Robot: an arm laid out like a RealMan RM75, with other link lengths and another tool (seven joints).
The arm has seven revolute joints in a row. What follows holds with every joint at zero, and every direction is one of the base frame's.
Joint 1 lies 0.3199 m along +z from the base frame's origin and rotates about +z.
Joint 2 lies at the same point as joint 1 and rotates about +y.
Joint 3 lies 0.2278 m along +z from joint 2 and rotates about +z.
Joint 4 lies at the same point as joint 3 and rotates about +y.
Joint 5 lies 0.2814 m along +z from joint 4 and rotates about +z.
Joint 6 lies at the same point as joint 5 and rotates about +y.
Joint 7 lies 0.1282 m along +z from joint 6 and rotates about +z.
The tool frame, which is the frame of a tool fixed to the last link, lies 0.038 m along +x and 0.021 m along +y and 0.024 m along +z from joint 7; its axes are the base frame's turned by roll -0.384, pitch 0 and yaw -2.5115 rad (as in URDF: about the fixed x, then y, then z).
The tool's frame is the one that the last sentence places.
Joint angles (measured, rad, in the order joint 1, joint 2, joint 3, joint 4, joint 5, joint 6, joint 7), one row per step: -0.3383, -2.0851, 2.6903, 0.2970, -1.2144, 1.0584, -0.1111; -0.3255, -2.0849, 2.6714, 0.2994, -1.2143, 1.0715, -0.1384; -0.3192, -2.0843, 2.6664, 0.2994, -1.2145, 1.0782, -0.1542; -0.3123, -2.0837, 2.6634, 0.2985, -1.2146, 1.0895, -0.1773; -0.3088, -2.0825, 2.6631, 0.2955, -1.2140, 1.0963, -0.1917; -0.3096, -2.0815, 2.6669, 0.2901, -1.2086, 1.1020, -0.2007
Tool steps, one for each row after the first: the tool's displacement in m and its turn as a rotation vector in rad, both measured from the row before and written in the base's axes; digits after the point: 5 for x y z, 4 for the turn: -0.00363, -0.00198, 0.00546, 0.0244, -0.0360, 0.0175; -0.00207, -0.00147, 0.00249, 0.0092, -0.0173, 0.0072; -0.00202, -0.00200, 0.00306, 0.0108, -0.0236, 0.0050; -0.00181, -0.00121, 0.00222, 0.0053, -0.0110, 0.0021; -0.00032, -0.00049, 0.00092, -0.0020, -0.0008, -0.0067
